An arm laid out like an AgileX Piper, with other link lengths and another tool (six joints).
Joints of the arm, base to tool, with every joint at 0 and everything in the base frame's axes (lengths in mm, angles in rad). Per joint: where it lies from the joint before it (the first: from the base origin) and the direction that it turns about. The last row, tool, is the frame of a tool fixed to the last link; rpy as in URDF.
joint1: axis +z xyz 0 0 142.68
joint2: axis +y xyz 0 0 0
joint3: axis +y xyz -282.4 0 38.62
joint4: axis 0.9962 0 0.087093 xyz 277.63 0 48.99
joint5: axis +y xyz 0 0 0
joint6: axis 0.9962 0 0.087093 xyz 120.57 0 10.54
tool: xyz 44.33 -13 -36.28 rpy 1.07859 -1.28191 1.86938
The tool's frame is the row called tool.
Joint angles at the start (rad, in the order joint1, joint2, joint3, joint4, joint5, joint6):
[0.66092, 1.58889, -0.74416, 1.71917, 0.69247, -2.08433]
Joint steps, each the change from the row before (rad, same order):
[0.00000, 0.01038, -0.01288, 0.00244, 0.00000, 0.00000]
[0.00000, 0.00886, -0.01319, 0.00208, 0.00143, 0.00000]
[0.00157, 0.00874, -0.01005, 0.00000, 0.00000, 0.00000]
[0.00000, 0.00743, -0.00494, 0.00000, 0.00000, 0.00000]
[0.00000, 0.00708, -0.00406, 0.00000, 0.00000, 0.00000]
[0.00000, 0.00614, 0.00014, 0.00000, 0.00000, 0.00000]
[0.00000, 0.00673, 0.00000, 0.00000, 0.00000, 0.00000]
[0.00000, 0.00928, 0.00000, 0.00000, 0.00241, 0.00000]
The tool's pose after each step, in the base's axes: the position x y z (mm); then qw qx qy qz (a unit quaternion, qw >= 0). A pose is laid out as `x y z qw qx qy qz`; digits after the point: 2 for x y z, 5 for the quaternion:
234.98 287.83 138.54 0.25783 -0.61686 -0.57582 -0.47058
237.82 290.34 139.71 0.25861 -0.61587 -0.57485 -0.47263
239.59 292.45 139.69 0.25893 -0.61507 -0.57527 -0.47298
240.67 293.29 138.51 0.25902 -0.61573 -0.57538 -0.47193
241.55 293.98 137.17 0.25913 -0.61653 -0.57551 -0.47066
241.49 293.93 134.84 0.25937 -0.61820 -0.57577 -0.46802
241.44 293.89 132.34 0.25961 -0.61997 -0.57605 -0.46519
241.06 294.03 129.07 0.26103 -0.62189 -0.57650 -0.46127

